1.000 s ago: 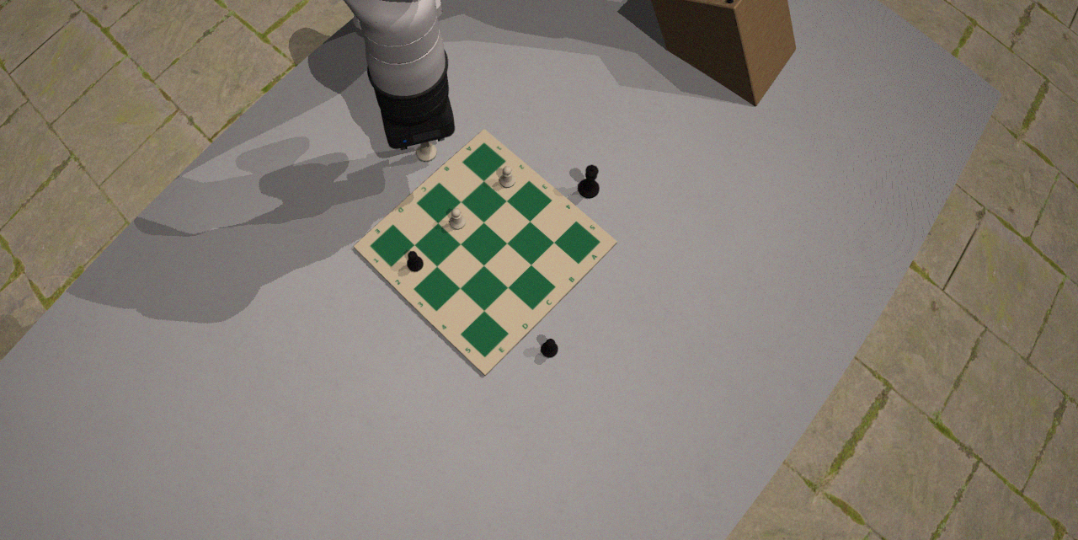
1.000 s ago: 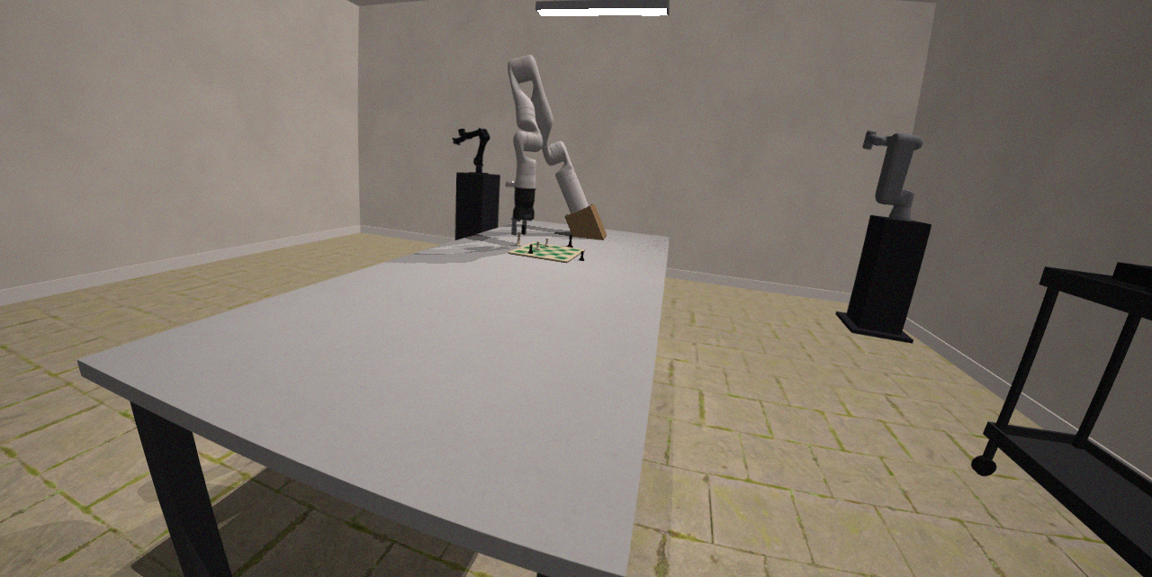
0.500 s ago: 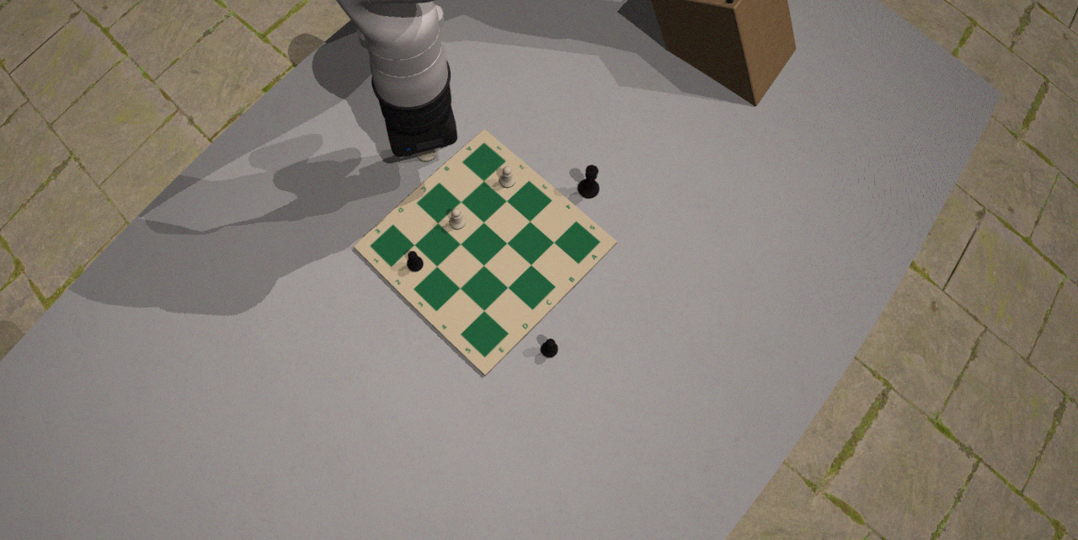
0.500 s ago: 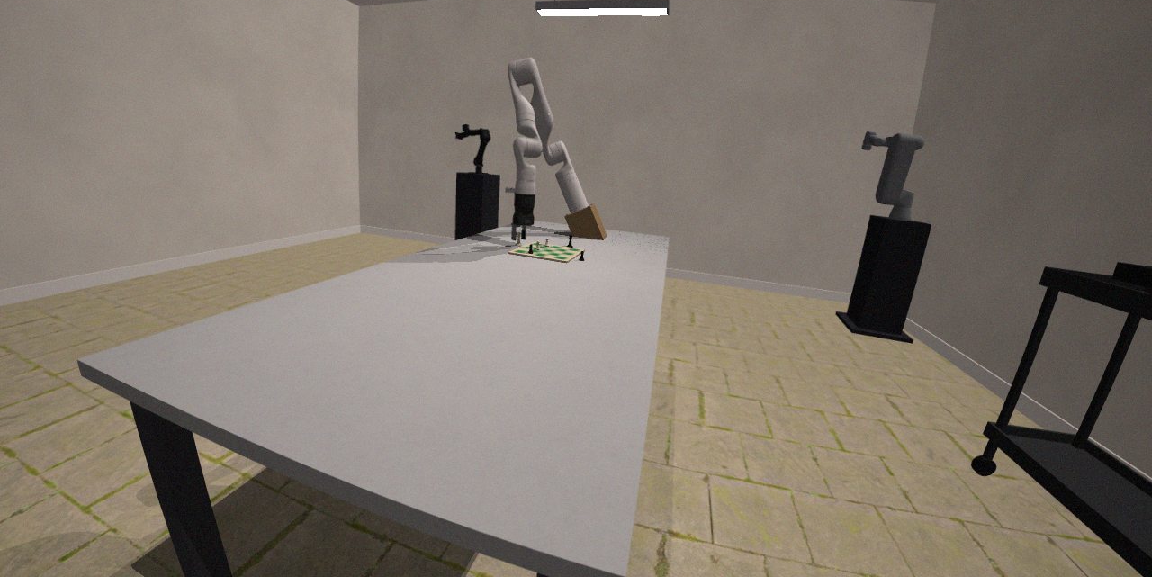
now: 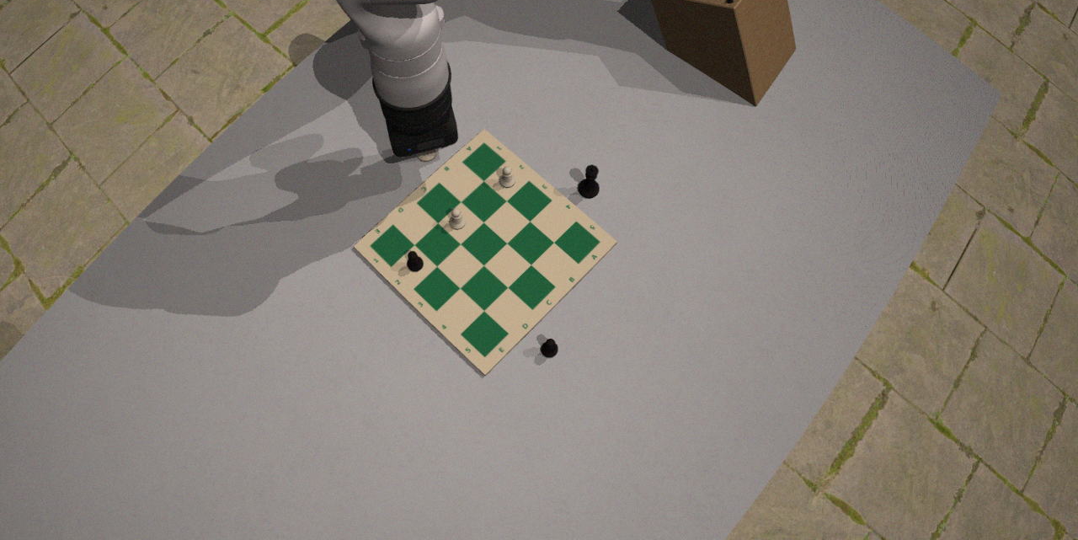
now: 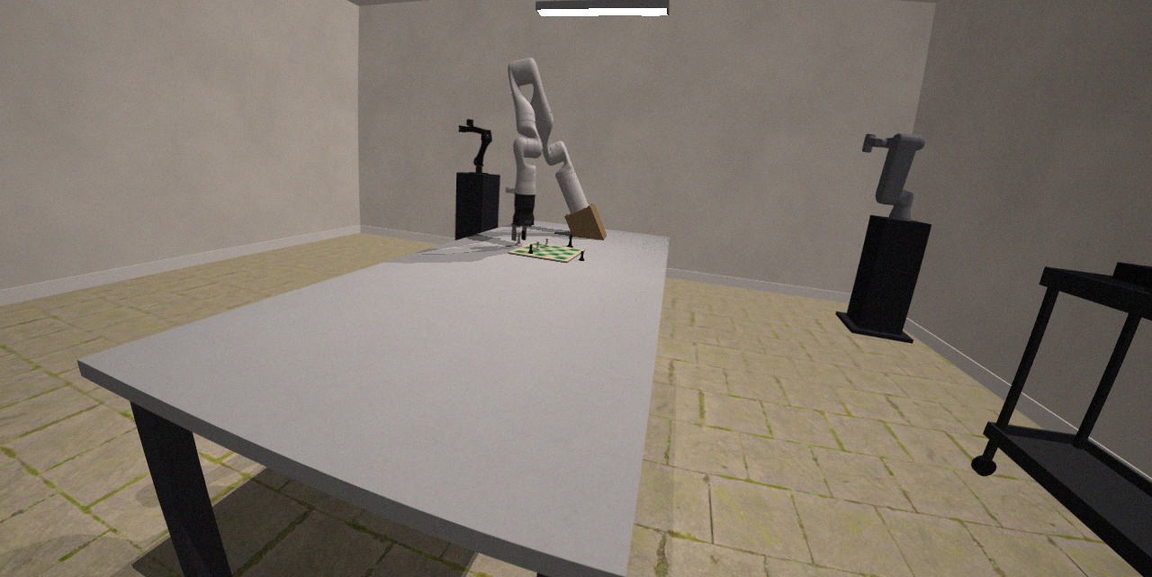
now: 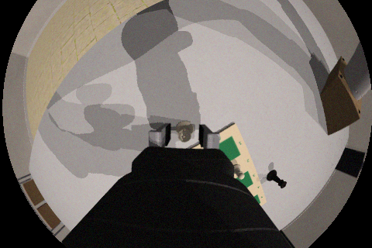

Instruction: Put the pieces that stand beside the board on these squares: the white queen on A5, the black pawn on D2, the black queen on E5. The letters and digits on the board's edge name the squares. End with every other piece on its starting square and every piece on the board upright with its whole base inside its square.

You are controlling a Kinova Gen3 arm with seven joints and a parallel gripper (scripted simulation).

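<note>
Right now my hand is 10 mm above the white queen. Also, from my hand: chessboard: 140 mm to the left, 40 mm below, 30 mm ahead; then black queen: 170 mm to the left, 110 mm behind, 10 mm below.
</note>
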